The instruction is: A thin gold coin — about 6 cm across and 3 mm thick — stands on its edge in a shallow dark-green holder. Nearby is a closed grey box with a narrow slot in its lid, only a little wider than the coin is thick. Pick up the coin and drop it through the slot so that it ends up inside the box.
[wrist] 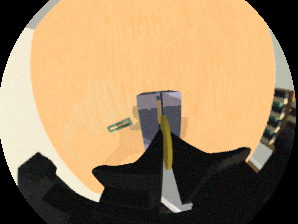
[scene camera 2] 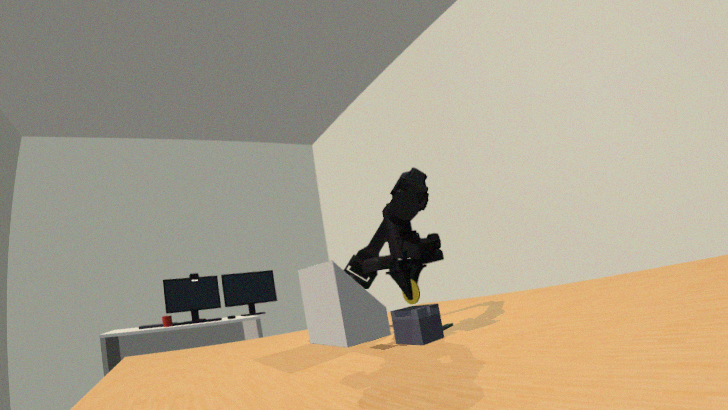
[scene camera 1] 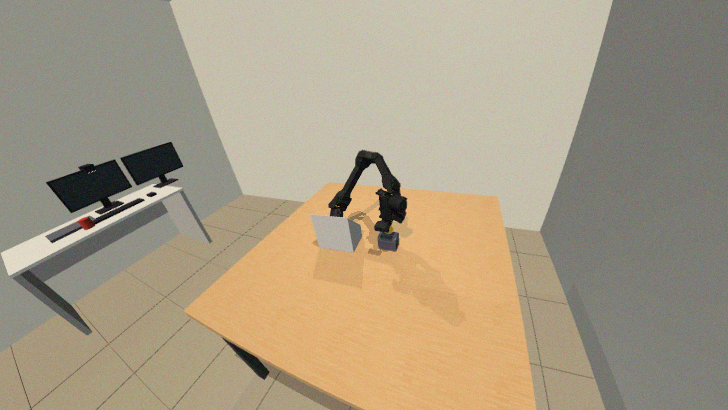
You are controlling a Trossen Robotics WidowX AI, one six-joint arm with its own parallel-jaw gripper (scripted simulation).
Scene:
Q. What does the gripper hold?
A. A gold coin.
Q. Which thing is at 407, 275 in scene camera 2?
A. The gripper.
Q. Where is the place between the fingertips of the gripper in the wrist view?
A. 162, 132

